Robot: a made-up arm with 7 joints. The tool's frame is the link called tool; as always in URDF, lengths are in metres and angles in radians. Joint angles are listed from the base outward.
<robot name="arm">
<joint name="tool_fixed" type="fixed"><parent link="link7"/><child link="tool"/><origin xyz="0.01 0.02 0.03" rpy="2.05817 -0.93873 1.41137"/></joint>
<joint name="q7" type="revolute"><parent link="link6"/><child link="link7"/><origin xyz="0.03 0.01 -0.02"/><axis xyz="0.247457 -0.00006 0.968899"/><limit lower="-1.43" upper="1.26"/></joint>
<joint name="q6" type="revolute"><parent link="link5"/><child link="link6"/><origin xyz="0.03 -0.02 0.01"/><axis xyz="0.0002 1 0.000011"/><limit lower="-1.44" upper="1.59"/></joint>
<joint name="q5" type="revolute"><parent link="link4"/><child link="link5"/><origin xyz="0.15 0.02 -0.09"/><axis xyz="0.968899 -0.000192 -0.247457"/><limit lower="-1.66" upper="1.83"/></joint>
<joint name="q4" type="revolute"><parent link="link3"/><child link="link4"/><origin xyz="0.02 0.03 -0.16"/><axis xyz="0.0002 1 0.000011"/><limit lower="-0.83" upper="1.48"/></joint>
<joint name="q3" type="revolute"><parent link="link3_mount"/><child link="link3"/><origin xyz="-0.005 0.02 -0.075"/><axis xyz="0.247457 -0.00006 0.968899"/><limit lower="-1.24" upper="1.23"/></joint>
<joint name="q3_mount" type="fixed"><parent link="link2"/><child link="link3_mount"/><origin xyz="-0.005 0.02 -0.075"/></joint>
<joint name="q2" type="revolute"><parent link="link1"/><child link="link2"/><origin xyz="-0.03 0.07 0"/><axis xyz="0.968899 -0.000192 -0.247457"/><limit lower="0.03" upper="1.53"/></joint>
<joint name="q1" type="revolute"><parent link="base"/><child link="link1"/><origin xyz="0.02 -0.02 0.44"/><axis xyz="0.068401 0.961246 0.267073"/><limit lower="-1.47" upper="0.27"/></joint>
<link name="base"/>
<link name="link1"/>
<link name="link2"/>
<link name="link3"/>
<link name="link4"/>
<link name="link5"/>
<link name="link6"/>
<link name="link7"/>
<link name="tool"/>
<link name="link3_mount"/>
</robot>
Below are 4 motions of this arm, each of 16 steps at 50 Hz.
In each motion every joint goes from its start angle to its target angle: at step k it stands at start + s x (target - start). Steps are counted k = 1, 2, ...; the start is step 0. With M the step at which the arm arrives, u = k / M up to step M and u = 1 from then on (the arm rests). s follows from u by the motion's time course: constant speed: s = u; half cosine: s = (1 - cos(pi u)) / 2; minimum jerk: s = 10 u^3 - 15 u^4 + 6 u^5.
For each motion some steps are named. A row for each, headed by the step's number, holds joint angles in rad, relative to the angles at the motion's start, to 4 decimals.
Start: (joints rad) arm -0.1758 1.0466 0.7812 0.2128 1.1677 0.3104 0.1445
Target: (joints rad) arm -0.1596 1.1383 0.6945 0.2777 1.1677 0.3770 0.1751
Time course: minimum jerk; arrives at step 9
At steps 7, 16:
7: 0.0150 0.0847 -0.0801 0.0599 0.0000 0.0615 0.0283
16: 0.0162 0.0917 -0.0867 0.0649 0.0000 0.0666 0.0306

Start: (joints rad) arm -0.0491 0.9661 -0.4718 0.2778 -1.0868 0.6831 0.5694
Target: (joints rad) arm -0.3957 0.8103 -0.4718 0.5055 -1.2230 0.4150 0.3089
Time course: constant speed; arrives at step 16
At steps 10, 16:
10: -0.2166 -0.0974 0.0000 0.1423 -0.0851 -0.1676 -0.1628
16: -0.3466 -0.1558 0.0000 0.2277 -0.1362 -0.2681 -0.2605

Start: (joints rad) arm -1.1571 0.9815 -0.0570 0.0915 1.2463 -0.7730 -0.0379
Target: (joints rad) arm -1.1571 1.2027 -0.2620 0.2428 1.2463 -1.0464 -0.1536
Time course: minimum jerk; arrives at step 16
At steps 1, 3, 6, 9, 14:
1: 0.0000 0.0005 -0.0005 0.0003 0.0000 -0.0006 -0.0003
3: 0.0000 0.0108 -0.0100 0.0074 0.0000 -0.0133 -0.0056
6: 0.0000 0.0609 -0.0564 0.0416 0.0000 -0.0752 -0.0318
9: 0.0000 0.1363 -0.1263 0.0932 0.0000 -0.1684 -0.0713
14: 0.0000 0.2176 -0.2017 0.1489 0.0000 -0.2690 -0.1138

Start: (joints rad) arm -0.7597 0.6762 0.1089 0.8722 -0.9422 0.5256 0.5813
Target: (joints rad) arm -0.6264 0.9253 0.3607 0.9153 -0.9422 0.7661 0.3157
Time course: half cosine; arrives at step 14
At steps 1, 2, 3, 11, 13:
1: 0.0017 0.0031 0.0032 0.0005 0.0000 0.0030 -0.0033
2: 0.0066 0.0123 0.0125 0.0021 0.0000 0.0119 -0.0132
3: 0.0145 0.0272 0.0275 0.0047 0.0000 0.0262 -0.0290
11: 0.1188 0.2219 0.2243 0.0384 0.0000 0.2143 -0.2366
13: 0.1316 0.2460 0.2486 0.0426 0.0000 0.2375 -0.2623

